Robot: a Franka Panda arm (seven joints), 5 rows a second.
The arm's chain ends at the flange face. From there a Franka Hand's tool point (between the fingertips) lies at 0.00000 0.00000 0.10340 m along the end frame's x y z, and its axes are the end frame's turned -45 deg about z.
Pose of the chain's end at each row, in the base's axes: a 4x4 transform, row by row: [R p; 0 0 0 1], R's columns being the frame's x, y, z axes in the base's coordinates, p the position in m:
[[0.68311, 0.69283, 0.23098, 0.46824], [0.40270, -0.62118, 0.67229, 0.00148], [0.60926, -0.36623, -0.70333, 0.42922], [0, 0, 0, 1]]
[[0.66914, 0.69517, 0.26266, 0.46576], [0.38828, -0.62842, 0.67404, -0.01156], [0.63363, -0.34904, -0.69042, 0.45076], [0, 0, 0, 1]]
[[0.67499, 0.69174, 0.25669, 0.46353], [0.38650, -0.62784, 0.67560, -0.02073], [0.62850, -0.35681, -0.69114, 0.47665], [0, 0, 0, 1]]
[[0.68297, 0.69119, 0.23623, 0.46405], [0.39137, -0.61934, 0.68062, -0.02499], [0.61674, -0.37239, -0.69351, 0.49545], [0, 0, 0, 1]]
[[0.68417, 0.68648, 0.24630, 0.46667], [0.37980, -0.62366, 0.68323, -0.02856], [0.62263, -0.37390, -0.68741, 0.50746], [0, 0, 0, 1]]
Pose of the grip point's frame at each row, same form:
[[-0.00687, 0.97294, 0.23098, 0.49212], [0.72399, -0.15449, 0.67229, 0.07099], [0.68978, 0.17185, -0.70333, 0.35650], [0, 0, 0, 1]]
[[-0.01841, 0.96471, 0.26266, 0.49292], [0.71892, -0.16980, 0.67404, 0.05814], [0.69485, 0.20124, -0.69042, 0.37937], [0, 0, 0, 1]]
[[-0.01184, 0.96642, 0.25669, 0.49007], [0.71725, -0.17065, 0.67560, 0.04913], [0.69672, 0.19211, -0.69114, 0.40519], [0, 0, 0, 1]]
[[-0.00581, 0.97168, 0.23623, 0.48848], [0.71468, -0.16120, 0.68062, 0.04539], [0.69942, 0.17278, -0.69351, 0.42374], [0, 0, 0, 1]]
[[-0.00163, 0.96920, 0.24630, 0.49214], [0.70955, -0.17244, 0.68323, 0.04209], [0.70465, 0.17588, -0.68741, 0.43638], [0, 0, 0, 1]]

